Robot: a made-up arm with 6 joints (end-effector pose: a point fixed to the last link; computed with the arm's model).
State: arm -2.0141 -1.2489 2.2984 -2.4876 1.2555 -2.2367
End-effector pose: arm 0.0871 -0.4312 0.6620 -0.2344 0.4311 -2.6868
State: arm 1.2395 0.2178 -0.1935 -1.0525 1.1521 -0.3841
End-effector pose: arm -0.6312 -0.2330 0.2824 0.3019 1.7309 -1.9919
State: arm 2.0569 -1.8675 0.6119 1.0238 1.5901 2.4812
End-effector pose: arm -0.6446 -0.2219 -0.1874 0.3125 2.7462 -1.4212
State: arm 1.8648 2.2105 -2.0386 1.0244 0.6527 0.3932
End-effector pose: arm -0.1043 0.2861 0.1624 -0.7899 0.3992 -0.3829
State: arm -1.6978 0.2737 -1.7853 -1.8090 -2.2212 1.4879
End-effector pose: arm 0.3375 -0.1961 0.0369 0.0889 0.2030 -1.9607
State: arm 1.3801 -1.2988 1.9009 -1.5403 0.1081 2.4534
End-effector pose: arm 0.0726 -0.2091 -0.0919 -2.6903 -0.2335 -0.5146
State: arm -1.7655 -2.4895 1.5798 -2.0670 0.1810 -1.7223
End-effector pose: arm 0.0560 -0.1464 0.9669 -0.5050 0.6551 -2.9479
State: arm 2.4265 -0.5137 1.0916 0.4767 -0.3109 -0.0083
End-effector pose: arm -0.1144 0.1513 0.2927 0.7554 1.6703 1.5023
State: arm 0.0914 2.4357 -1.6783 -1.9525 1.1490 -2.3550
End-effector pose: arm 0.5869 0.2620 -0.0574 -0.3018 0.4914 -0.6254
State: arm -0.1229 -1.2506 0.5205 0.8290 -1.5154 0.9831
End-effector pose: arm -0.0506 -0.2617 0.0624 0.4053 -1.8176 1.3023
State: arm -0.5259 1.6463 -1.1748 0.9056 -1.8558 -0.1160
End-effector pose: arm -0.0041 0.4390 -0.4188 0.1982 2.6130 0.7899
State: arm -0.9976 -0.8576 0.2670 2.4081 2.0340 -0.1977
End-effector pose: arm 0.5259 -0.1281 -0.1976 3.1329 -0.1452 0.1423
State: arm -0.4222 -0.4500 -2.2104 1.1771 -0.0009 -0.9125
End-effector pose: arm 0.3394 -0.0919 0.0078 -2.2670 0.3494 -1.7794
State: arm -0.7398 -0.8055 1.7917 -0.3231 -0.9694 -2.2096
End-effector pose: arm -0.0463 0.1040 0.1590 -0.4906 -0.2978 1.7433
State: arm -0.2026 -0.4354 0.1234 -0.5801 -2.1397 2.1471
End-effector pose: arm -0.1035 -0.0333 0.1237 -1.0661 -1.3245 -2.4185
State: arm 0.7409 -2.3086 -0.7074 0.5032 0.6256 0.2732
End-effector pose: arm -0.1106 0.1127 -0.1288 -0.8468 -0.5634 -2.9400
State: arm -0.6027 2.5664 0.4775 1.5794 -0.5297 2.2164
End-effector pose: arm 0.6839 0.1613 0.0419 -1.6709 0.6833 -1.1122
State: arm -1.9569 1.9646 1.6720 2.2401 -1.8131 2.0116
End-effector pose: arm 0.1422 0.4223 0.6847 -0.3421 -1.3012 -1.5220
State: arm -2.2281 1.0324 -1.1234 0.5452 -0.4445 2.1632
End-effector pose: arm 0.0626 0.1580 0.2988 0.9223 -1.5164 -1.9063
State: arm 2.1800 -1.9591 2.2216 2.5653 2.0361 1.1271
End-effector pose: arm -0.2774 -0.1120 -0.1399 1.5741 1.2891 -0.3300
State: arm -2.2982 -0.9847 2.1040 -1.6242 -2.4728 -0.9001
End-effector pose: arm 0.5087 -0.4405 0.4230 1.3618 -0.4401 0.5447
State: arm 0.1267 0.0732 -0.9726 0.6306 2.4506 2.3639
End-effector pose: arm -0.5660 -0.0644 -0.2350 -1.1230 -0.5001 2.6648
